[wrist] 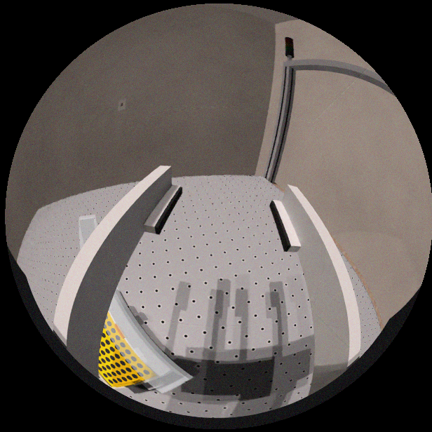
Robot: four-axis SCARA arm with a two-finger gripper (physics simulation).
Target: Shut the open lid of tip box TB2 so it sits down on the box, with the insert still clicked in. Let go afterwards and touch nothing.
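Observation:
The tip box TB2 [116,367] is at the lower left of the wrist view, with its yellow perforated insert [125,357] showing; its label is not readable. The clear lid [142,337] stands open along the box's right side. The left finger covers part of the box and lid. A pale clear piece [88,227] left of that finger looks like the lid's far end, but the link is hidden. My gripper [228,185] is shut on nothing, its pads still a gap apart. It is above the perforated table, to the upper right of the box. Whether the insert is clicked in is unclear.
The perforated table [215,260] extends beneath the gripper. Dark shadows of the arm fall on it right of the box. Beyond its far edge are a grey wall [150,75] and an upright metal post [284,110] with a dark lamp [289,47] on top.

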